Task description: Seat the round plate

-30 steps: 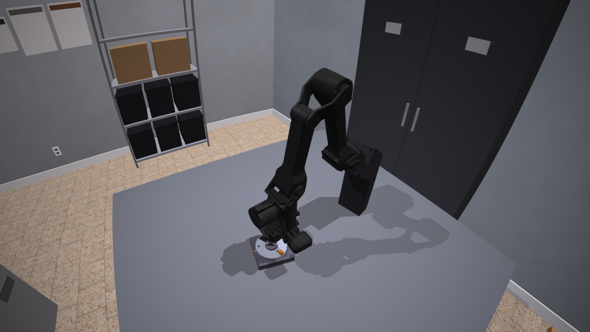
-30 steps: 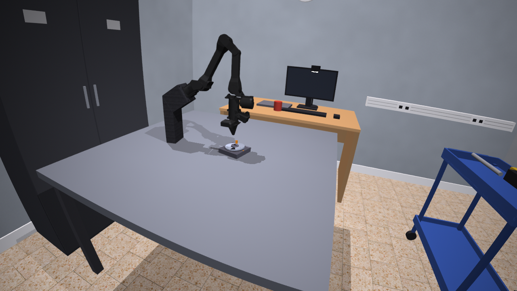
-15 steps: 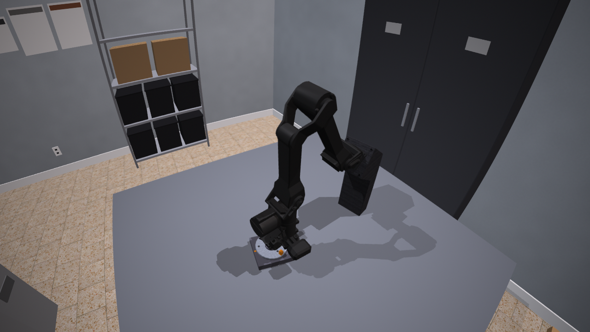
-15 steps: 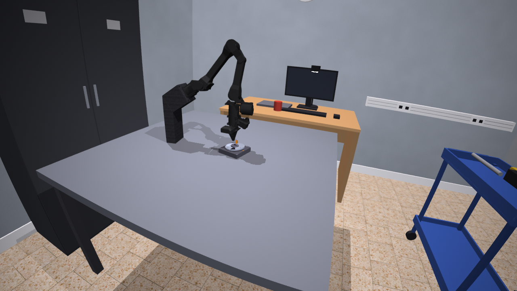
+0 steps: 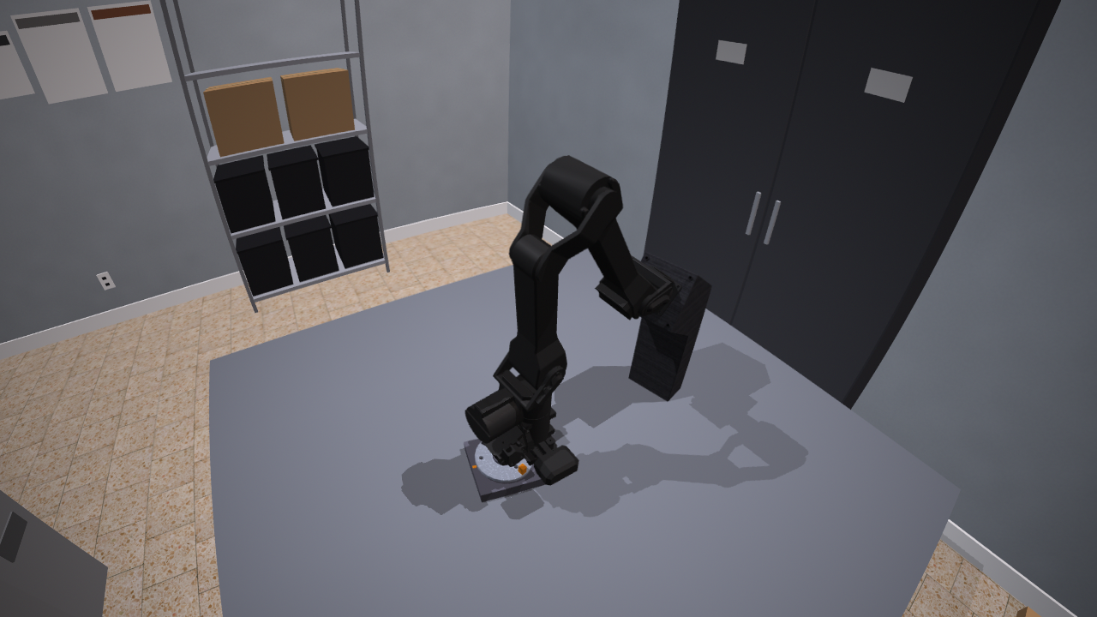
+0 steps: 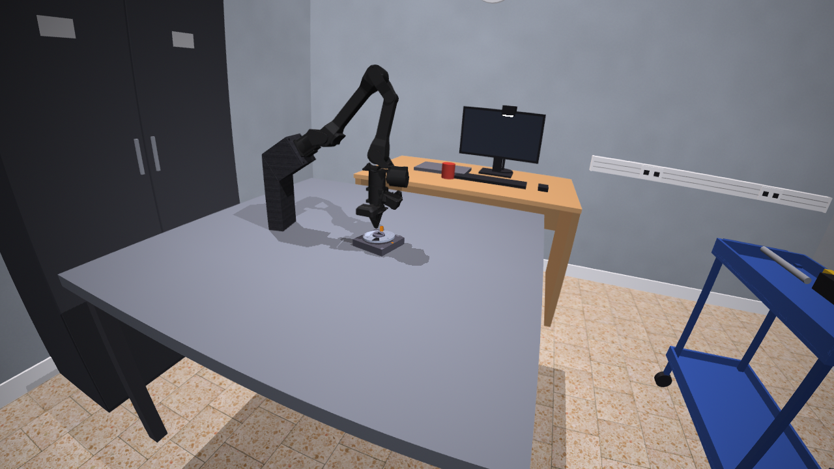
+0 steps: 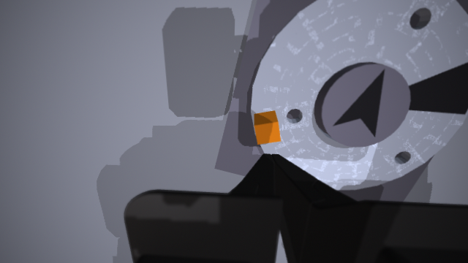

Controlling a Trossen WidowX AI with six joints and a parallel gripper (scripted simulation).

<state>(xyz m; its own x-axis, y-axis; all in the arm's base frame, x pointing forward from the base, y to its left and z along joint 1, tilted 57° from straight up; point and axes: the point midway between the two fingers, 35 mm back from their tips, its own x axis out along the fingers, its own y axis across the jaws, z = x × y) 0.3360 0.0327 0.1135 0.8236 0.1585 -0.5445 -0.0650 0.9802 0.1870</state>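
My gripper is now 9 cm short of the orange mark, 4 cm to the left of it and 5 cm above it. Also, from my hand: raised centre hub 4 cm ahead, 4 cm to the right, 4 cm below; dark square base 4 cm ahead, 4 cm to the right, 6 cm below; round pale plate 4 cm ahead, 4 cm to the right, 4 cm below.
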